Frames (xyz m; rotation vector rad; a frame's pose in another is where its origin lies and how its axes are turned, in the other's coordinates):
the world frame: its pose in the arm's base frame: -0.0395 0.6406 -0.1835 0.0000 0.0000 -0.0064
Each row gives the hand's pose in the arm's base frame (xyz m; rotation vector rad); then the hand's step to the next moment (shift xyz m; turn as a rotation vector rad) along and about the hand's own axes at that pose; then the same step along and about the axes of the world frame.
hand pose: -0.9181 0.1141 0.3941 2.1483 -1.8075 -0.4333
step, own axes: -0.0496 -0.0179 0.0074 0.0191 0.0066 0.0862
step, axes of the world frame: 0.0046 0.0516 -0.0123 -0.0383 -0.0231 -0.0764
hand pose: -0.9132 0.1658 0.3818 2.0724 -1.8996 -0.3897
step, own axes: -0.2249 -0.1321 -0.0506 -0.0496 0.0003 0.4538
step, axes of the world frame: 0.1196 0.2372 -0.0070 -0.1845 0.0307 -0.4164
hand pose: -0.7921 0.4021 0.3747 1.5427 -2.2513 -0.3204
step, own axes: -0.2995 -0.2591 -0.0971 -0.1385 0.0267 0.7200
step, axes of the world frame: 0.3542 0.1885 -0.0727 -0.2962 0.1139 -0.6615
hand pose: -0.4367 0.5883 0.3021 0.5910 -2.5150 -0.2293
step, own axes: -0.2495 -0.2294 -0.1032 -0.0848 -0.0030 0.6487
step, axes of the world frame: 0.3289 -0.0924 -0.0938 -0.2870 0.0602 -0.5848
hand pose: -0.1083 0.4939 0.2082 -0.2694 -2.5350 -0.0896
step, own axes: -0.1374 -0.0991 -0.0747 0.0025 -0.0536 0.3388
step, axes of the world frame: 0.1320 -0.1289 -0.0156 -0.1985 -0.0116 -0.2795
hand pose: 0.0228 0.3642 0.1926 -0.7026 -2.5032 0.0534
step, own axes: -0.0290 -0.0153 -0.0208 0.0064 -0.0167 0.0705
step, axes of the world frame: 0.0244 -0.0295 0.0064 -0.0482 -0.0043 -0.0543
